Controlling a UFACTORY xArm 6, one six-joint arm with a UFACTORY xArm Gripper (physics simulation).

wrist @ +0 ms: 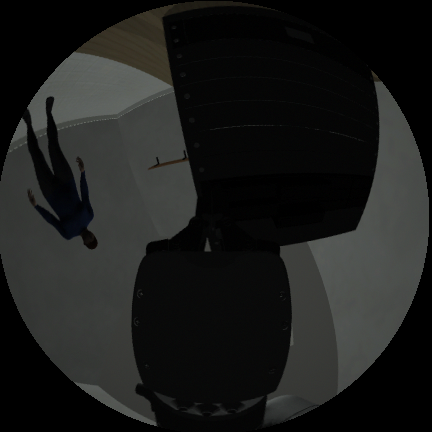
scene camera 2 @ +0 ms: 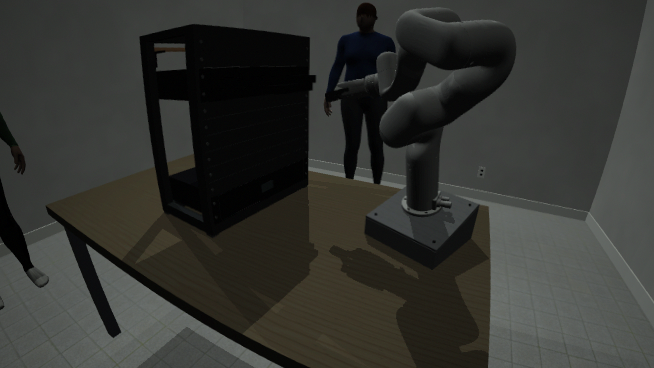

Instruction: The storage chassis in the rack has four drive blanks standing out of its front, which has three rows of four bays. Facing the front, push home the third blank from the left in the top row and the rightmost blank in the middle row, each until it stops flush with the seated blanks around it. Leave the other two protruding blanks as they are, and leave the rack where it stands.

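Pixels of known places: gripper, between the fingertips: (wrist: pixel 212 193) (scene camera 2: pixel 326 97); arm's base, origin of its link: (scene camera 2: pixel 421 204).
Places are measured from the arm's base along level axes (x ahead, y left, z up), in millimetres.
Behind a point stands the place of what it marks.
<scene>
The black storage chassis (scene camera 2: pixel 250 81) @[y 223, x 479, z 348 mm] (wrist: pixel 345 187) @[y 236, x 478, z 331 mm] sits high in the black rack (scene camera 2: pixel 200 150) @[y 401, x 497, z 176 mm] (wrist: pixel 280 110) @[y 65, x 498, z 187 mm]. A dark block (scene camera 2: pixel 312 82) @[y -49, x 451, z 334 mm] stands out at the far right end of the chassis front in the scene view; its row cannot be told. In the wrist view, which shows the rack upside down, another dark raised shape (wrist: pixel 300 214) @[y 86, x 448, z 364 mm] shows near the chassis's top edge. The individual blanks and how far they stand out are too dark to tell. My gripper (scene camera 2: pixel 328 96) @[y -61, x 397, z 282 mm] (wrist: pixel 212 193) @[y -61, x 397, z 282 mm] is shut and empty, in front of the chassis's right end, with a gap to the block in the scene view.
The rack stands on the wooden table (scene camera 2: pixel 350 310) @[y 415, x 15, z -96 mm]. The arm's base block (scene camera 2: pixel 400 227) @[y 121, x 22, z -29 mm] is on the table in front of the rack. A lower black unit (scene camera 2: pixel 240 197) @[y 277, x 493, z -5 mm] sits at the rack's bottom. A person in blue (scene camera 2: pixel 365 55) (wrist: pixel 65 200) stands behind the table.
</scene>
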